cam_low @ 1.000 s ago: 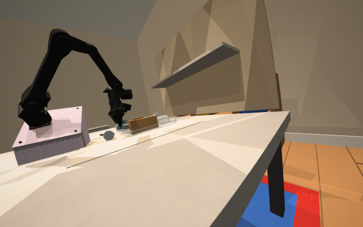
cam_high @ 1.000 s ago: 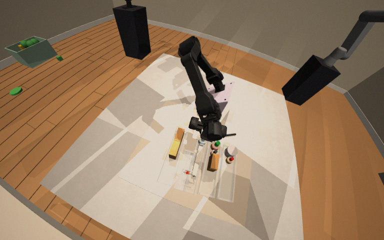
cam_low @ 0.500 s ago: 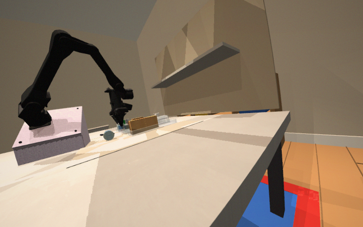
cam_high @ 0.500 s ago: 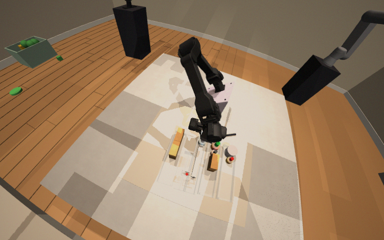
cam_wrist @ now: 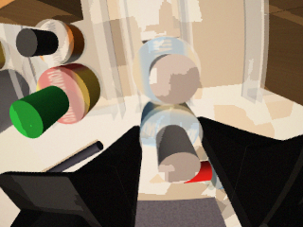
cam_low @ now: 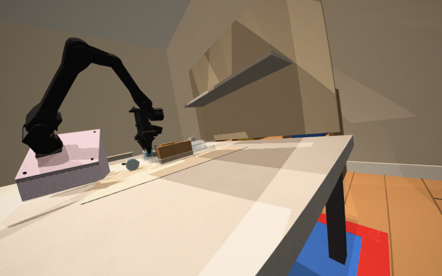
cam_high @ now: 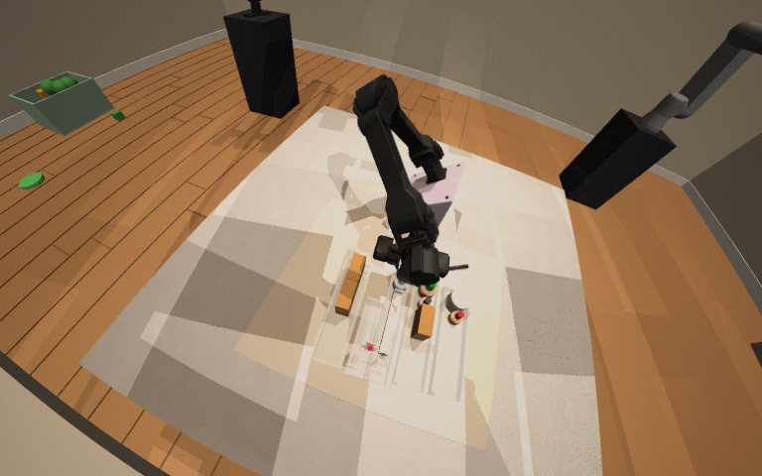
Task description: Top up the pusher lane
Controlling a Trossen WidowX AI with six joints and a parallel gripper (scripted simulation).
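Right now the clear-walled lane is 17 cm ahead of my gripper tip, 2 cm to the right of it and 3 cm below it. Also, from my gripper tip: black rod 7 cm behind, 14 cm to the left, 4 cm below; then red-marked part 23 cm ahead, 3 cm to the right, 2 cm above.
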